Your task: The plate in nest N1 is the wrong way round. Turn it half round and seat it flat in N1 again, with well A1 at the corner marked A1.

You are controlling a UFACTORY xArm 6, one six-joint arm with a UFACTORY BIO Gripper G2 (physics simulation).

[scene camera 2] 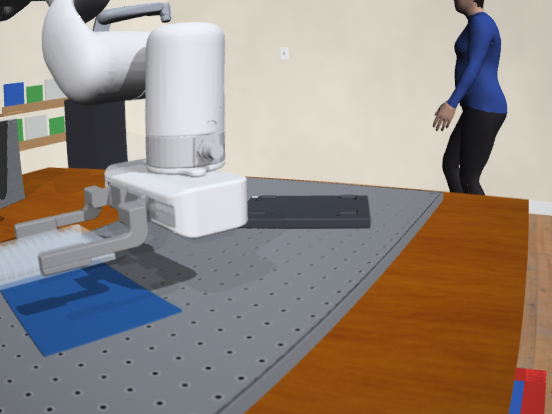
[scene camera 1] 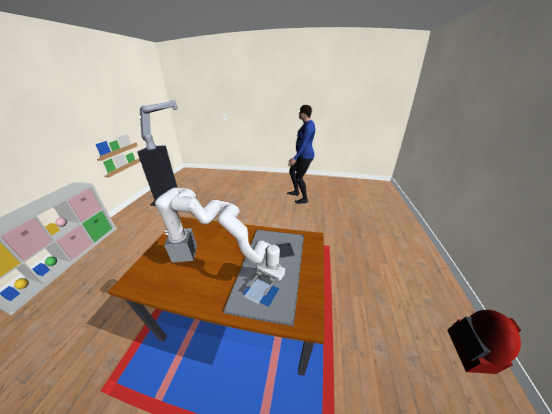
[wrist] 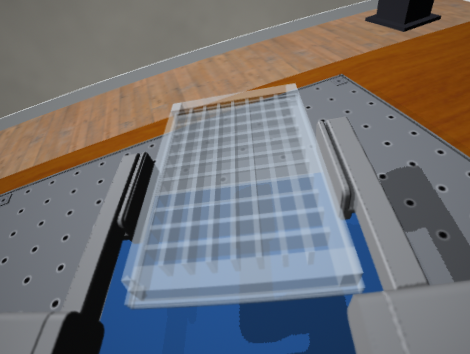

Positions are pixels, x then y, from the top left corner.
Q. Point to a clear well plate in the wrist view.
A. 240,209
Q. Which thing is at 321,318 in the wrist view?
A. A flat blue square.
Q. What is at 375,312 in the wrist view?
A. The gripper.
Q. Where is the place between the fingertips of the gripper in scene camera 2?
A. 27,249
